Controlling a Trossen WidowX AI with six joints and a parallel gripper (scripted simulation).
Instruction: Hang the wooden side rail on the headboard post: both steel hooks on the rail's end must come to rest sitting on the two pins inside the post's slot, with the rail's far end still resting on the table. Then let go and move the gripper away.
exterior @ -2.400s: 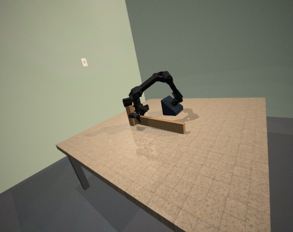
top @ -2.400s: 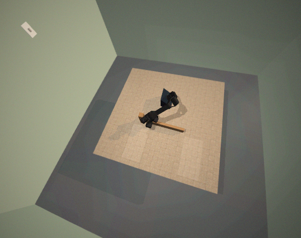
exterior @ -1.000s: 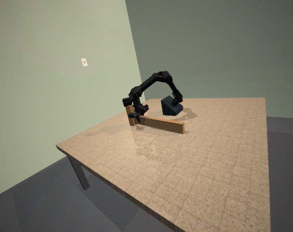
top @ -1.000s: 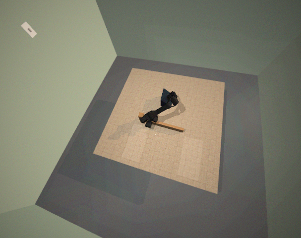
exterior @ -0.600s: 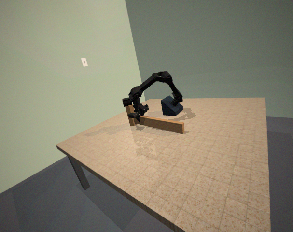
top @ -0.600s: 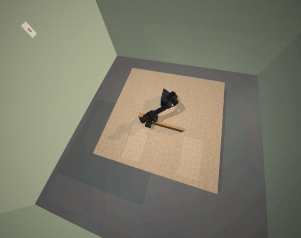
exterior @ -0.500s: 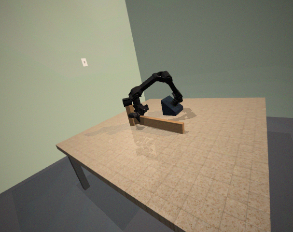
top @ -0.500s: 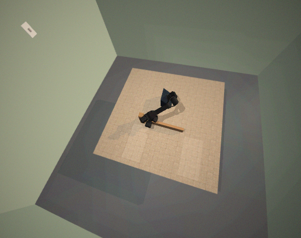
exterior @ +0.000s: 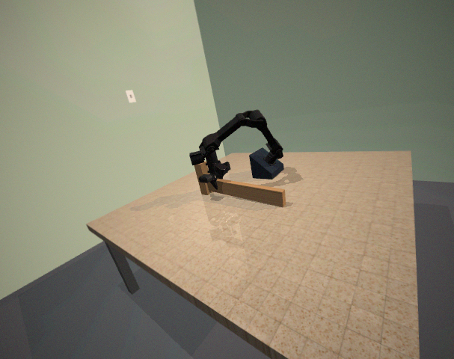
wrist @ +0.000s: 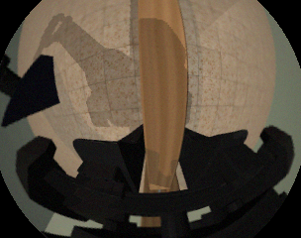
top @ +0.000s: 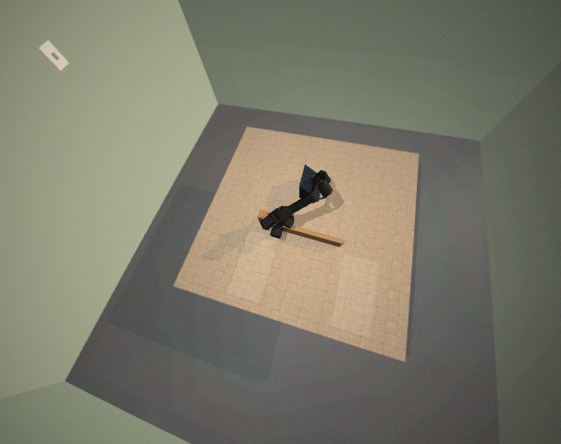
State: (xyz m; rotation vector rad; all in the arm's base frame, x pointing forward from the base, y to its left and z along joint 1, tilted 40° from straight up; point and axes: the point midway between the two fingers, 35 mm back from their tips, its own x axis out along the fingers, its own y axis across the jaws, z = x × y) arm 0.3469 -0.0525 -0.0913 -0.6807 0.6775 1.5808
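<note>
The headboard post is 10 mm ahead of my gripper tip, 90 mm to the right of it and 40 mm above it.
</note>
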